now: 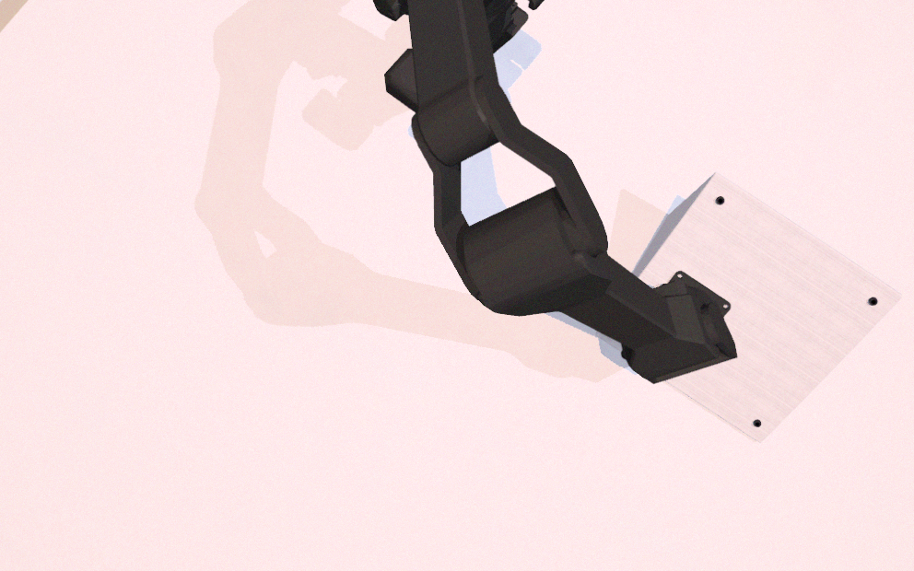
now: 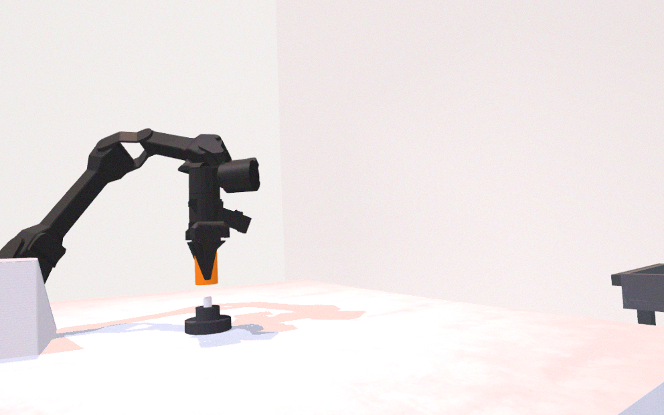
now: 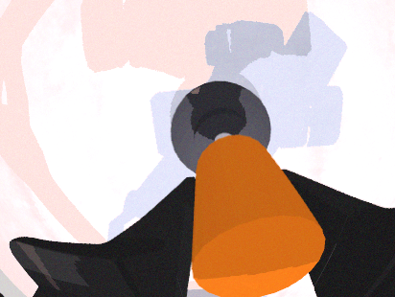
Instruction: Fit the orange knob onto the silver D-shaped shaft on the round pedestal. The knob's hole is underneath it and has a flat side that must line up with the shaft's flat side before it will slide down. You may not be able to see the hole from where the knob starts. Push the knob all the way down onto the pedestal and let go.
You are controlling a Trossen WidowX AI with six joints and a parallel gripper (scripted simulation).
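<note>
My gripper tip is now 30 mm below the orange knob. From my gripper tip the other things lie so: dark round pedestal 60 mm below.
</note>
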